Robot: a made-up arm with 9 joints. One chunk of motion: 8 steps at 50 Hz.
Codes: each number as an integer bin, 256 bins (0 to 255) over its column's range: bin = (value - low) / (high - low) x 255, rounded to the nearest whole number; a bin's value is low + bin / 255 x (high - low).
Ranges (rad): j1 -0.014..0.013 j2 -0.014..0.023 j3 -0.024..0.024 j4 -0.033..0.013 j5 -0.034..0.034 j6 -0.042..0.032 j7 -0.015..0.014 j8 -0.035..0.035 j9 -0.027..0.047
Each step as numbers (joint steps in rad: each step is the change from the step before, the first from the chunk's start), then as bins.
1 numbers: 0.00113 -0.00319 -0.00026 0.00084 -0.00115 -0.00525 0.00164 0.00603 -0.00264
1 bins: 143 75 126 188 123 127 146 149 84
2 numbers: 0.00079 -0.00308 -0.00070 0.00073 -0.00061 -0.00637 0.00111 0.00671 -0.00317
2 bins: 140 75 124 187 125 123 142 152 82
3 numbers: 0.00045 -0.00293 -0.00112 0.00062 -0.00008 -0.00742 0.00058 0.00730 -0.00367
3 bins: 136 76 122 186 127 119 137 154 80
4 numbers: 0.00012 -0.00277 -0.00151 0.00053 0.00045 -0.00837 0.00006 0.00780 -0.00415
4 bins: 133 77 119 186 129 116 132 156 79
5 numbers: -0.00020 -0.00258 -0.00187 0.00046 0.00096 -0.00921 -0.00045 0.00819 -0.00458
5 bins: 130 79 118 185 131 113 128 157 77
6 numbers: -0.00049 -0.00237 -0.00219 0.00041 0.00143 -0.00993 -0.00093 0.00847 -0.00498
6 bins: 128 80 116 185 133 111 124 158 76
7 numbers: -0.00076 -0.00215 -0.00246 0.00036 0.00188 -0.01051 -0.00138 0.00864 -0.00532
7 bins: 125 82 114 185 135 109 120 159 75
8 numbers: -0.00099 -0.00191 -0.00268 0.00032 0.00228 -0.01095 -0.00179 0.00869 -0.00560
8 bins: 123 83 113 185 136 107 116 159 74
